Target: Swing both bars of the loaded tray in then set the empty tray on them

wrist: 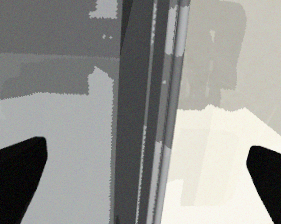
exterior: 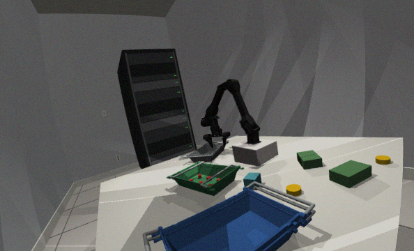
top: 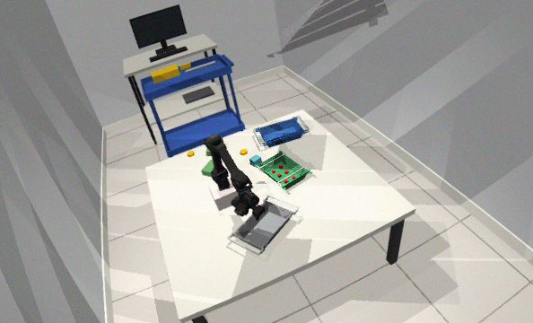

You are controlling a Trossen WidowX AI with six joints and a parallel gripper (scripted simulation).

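The grey tray is 70 mm to the right of my gripper tip, 50 mm ahead of it and 10 mm below it. Also, from my gripper tip: teal cube 510 mm to the left, 150 mm ahead, 40 mm below.
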